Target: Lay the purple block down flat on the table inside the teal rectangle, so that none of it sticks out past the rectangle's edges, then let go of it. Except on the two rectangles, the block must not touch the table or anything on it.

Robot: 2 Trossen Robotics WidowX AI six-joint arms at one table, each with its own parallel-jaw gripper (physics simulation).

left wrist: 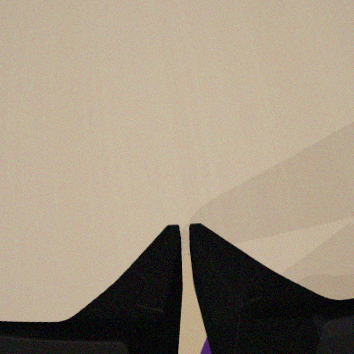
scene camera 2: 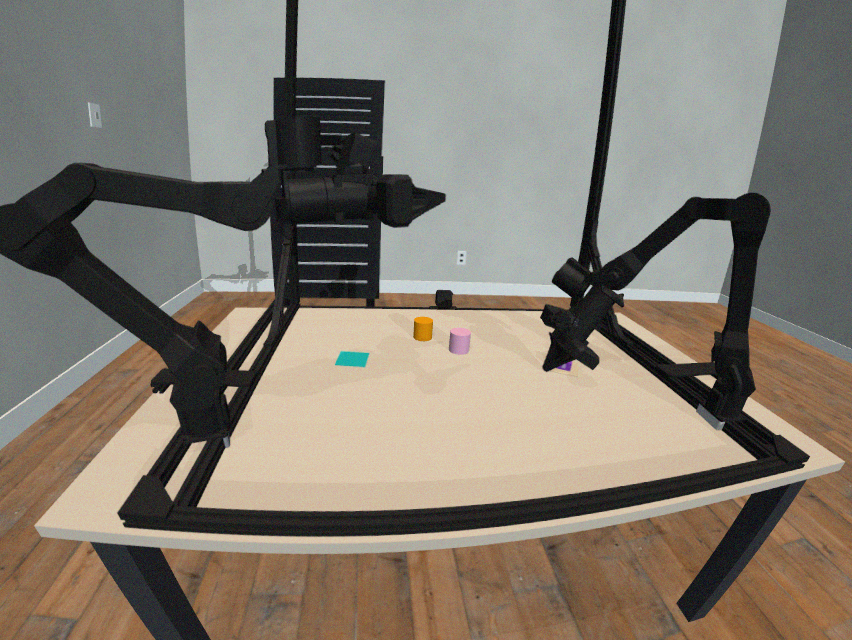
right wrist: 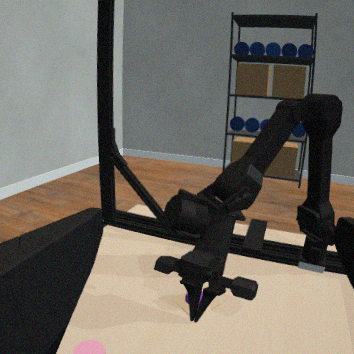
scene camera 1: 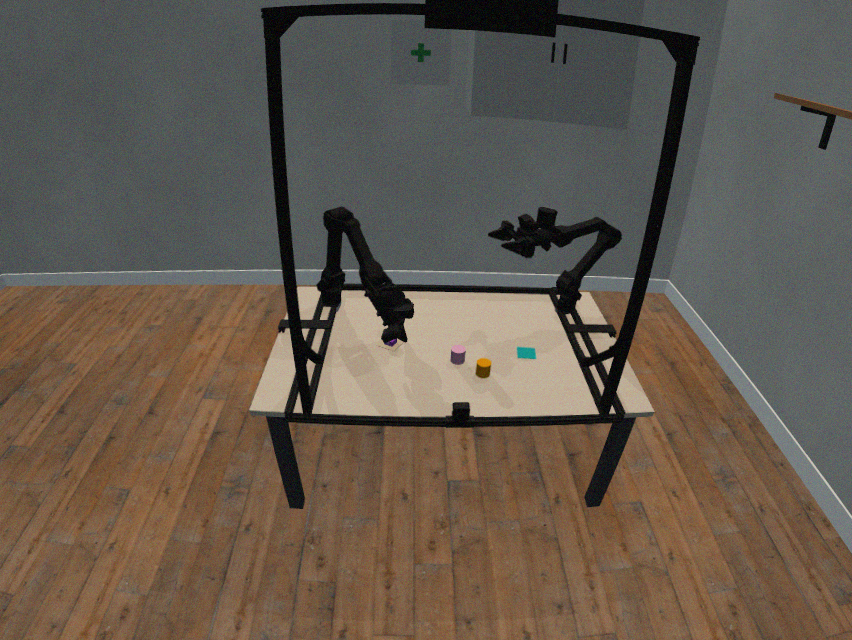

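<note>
The purple block rests on the table at the left of scene camera 1. Only a sliver of it shows at the bottom of the left wrist view. My left gripper is down at the table with its fingers nearly together. The block sits just behind the fingertips, not between them. The teal rectangle lies flat on the far side of the table. My right gripper is open and empty, high above the table.
A pink cylinder and an orange cylinder stand between the block and the teal rectangle. Black frame rails run along the edges of the table. A shelf rack stands behind on the floor.
</note>
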